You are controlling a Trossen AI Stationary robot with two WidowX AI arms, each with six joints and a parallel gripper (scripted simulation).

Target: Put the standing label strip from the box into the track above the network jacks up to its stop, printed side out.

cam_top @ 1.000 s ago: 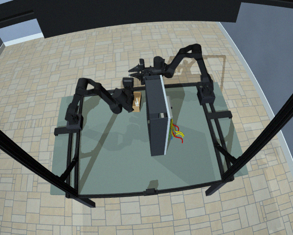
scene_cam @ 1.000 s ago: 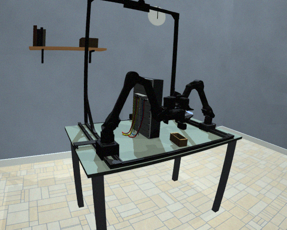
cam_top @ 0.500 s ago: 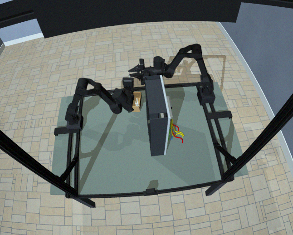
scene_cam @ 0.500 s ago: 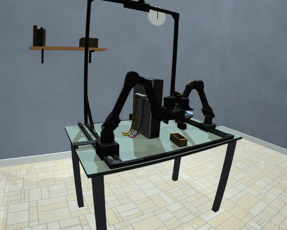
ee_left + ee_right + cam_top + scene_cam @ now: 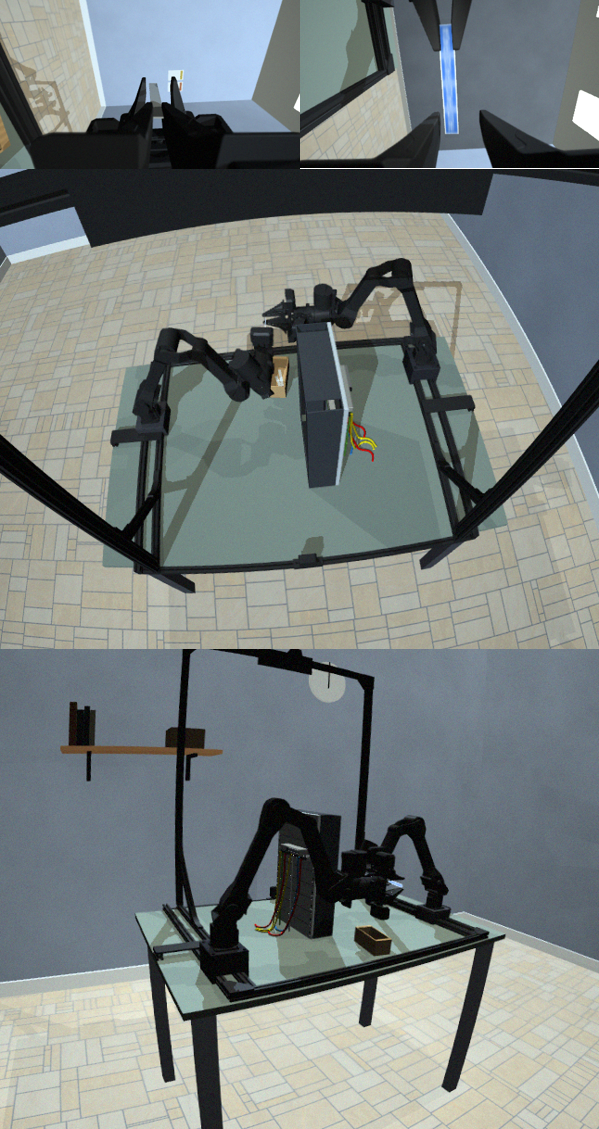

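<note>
My right hand is 3 cm to the right of the blue-white label strip, 2 cm past it and 1 cm above it. Also, from my right hand: box 21 cm below, 7 cm behind, 1 cm to the left.
My left hand is 50 mm short of the blue-white label strip and 10 mm to the left of it. The rest, counted from my left hand: box 30 mm to the right, 200 mm below.
</note>
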